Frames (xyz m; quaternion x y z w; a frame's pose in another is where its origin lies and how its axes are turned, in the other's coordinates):
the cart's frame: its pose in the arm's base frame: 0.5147 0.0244 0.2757 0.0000 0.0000 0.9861 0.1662
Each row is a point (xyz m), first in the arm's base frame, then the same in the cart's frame.
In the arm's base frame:
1: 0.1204 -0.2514 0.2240
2: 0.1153 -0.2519 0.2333
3: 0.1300 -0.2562 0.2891
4: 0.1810 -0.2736 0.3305
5: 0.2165 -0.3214 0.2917
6: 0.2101 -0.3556 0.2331
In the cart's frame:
1: 0.2821 0.3898 -0.0517
2: 0.2868 0.3919 -0.0424
3: 0.2715 0.3912 0.0134
4: 0.2176 0.3909 0.0548
5: 0.1684 0.4244 0.0160
6: 0.1632 0.4588 -0.0426

